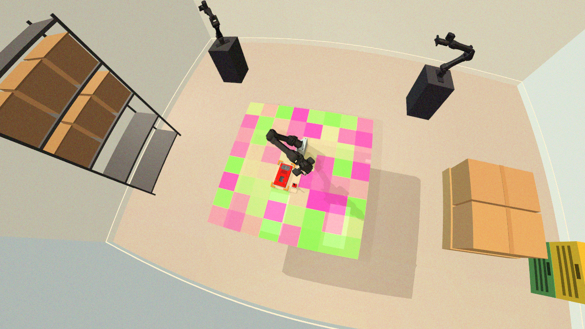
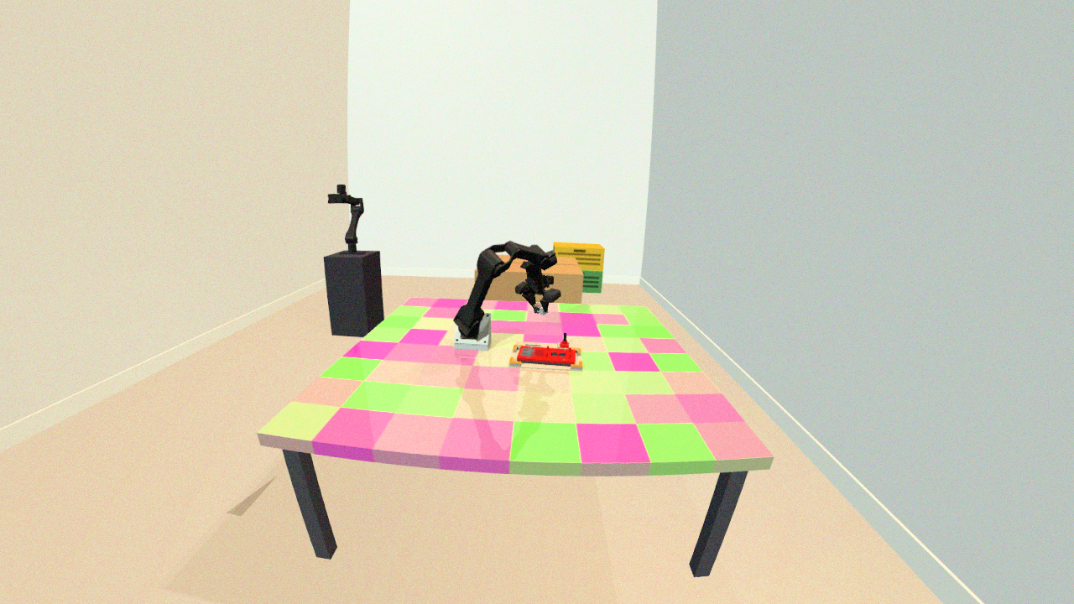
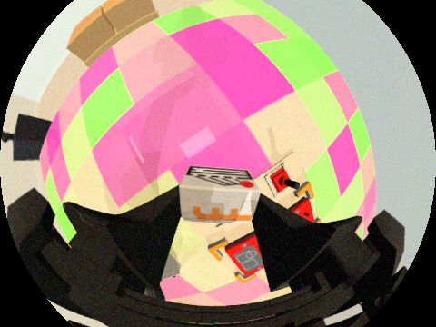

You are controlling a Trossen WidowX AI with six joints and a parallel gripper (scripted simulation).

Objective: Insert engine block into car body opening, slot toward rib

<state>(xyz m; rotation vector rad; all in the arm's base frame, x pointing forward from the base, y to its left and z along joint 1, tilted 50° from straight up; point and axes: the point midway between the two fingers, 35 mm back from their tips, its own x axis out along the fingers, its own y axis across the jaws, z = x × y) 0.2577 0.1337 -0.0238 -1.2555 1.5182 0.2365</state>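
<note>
Right now the engine block is right at my gripper tip.
</note>
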